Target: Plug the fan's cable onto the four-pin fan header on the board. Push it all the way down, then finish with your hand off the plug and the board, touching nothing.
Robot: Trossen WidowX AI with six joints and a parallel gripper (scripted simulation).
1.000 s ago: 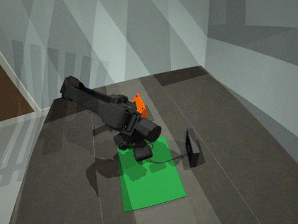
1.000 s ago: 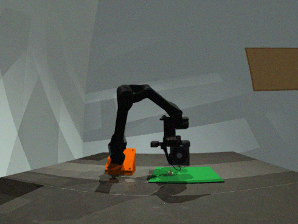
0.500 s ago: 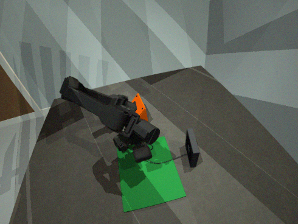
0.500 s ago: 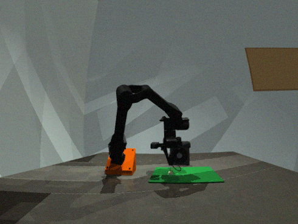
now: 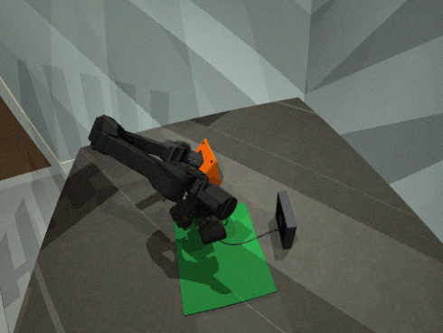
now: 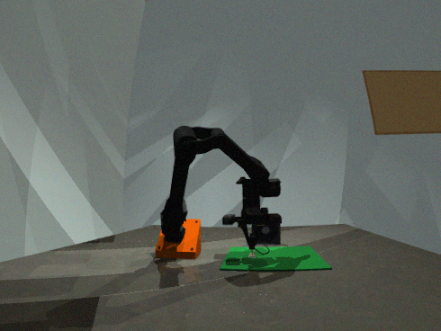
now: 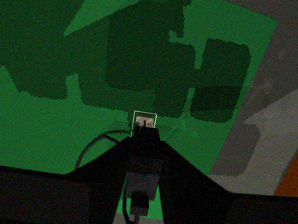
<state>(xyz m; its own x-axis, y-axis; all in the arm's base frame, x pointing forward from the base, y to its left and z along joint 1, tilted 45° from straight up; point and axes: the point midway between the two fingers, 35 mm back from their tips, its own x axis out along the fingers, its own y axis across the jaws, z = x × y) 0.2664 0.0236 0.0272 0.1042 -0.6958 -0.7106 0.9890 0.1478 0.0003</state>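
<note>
Now: gripper tip 10 mm to the right of the plug and 10 mm below it. From my gripper tip the other things lie so: black fan: 200 mm to the left, 50 mm ahead, 20 mm above; green board: 70 mm ahead, 60 mm below, 10 mm to the left.
</note>
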